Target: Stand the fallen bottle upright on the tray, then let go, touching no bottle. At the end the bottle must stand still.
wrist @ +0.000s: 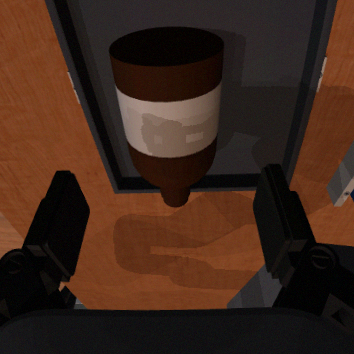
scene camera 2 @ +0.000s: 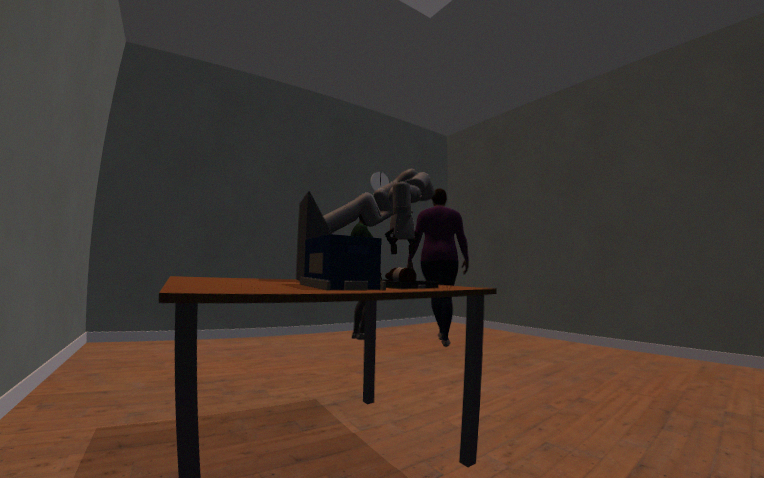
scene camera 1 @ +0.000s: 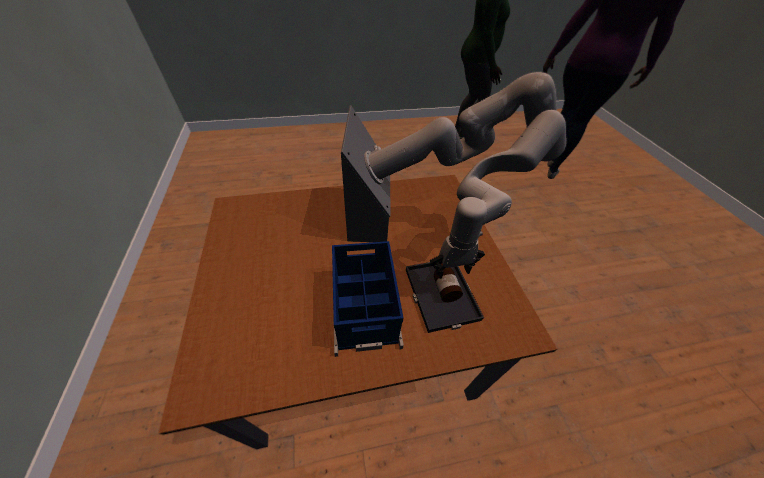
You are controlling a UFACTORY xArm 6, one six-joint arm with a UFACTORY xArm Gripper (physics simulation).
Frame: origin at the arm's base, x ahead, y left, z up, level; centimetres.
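Seen in the pictures: gripper, between the fingertips: (wrist: 168, 187) (scene camera 2: 403, 254) (scene camera 1: 453, 272); arm's base, origin of its link: (scene camera 2: 321, 227) (scene camera 1: 373, 168).
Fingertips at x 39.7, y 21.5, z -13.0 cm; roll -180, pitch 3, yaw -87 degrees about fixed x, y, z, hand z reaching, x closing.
Offsets run from my fingertips to a thing's middle. Level surfaces: height alone.
A brown bottle with a white label band {dz -9.2, dx -4.2, dy +0.4 cm} (scene camera 1: 449, 284) (scene camera 2: 401, 274) (wrist: 170, 122) lies fallen on the dark tray {dz -12.2, dx -0.1, dy -1.2 cm} (scene camera 1: 450, 316) (scene camera 2: 426, 284) (wrist: 272, 30). In the wrist view its wide dark base points to the top, away from my gripper, and its narrow neck reaches over the tray's near rim. My gripper (scene camera 1: 453, 269) (scene camera 2: 402, 248) (wrist: 168, 187) is open and empty above the neck end. In the wrist view its fingers stand wide apart, one on each side of the neck and clear of it. In scene camera 1 the gripper partly hides the neck end.
A blue divided crate {dz -4.7, dx +1.9, dy -28.6 cm} (scene camera 1: 367, 320) (scene camera 2: 344, 260) stands beside the tray on the wooden table {dz -13.4 cm} (scene camera 1: 253, 315) (scene camera 2: 225, 286). The grey slanted arm mount (scene camera 1: 366, 208) (scene camera 2: 307, 236) stands behind the crate. Two people, one in green (scene camera 1: 481, 59) and one in purple (scene camera 1: 602, 50) (scene camera 2: 441, 233), are beyond the table.
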